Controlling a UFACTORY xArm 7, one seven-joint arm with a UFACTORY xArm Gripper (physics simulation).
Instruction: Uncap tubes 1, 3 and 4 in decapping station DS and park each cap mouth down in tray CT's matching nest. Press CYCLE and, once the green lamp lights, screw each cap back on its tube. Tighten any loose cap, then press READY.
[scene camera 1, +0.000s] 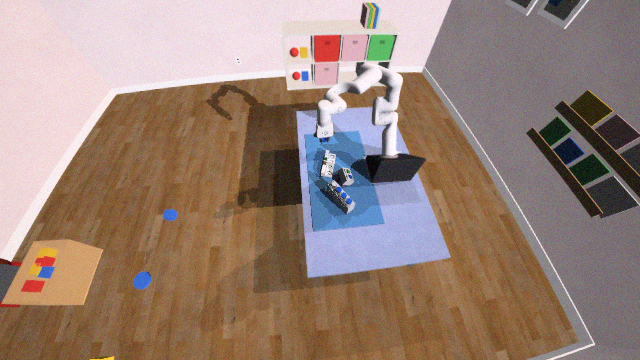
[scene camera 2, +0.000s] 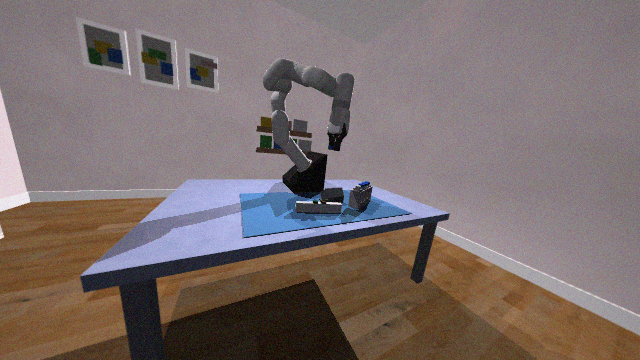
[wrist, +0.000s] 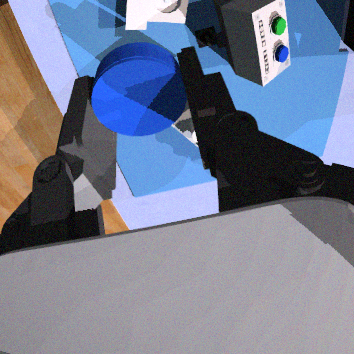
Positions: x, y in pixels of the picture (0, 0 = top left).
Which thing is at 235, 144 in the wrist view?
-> My gripper.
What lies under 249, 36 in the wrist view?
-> A grey lamp box.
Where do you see my gripper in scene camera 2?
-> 333, 150
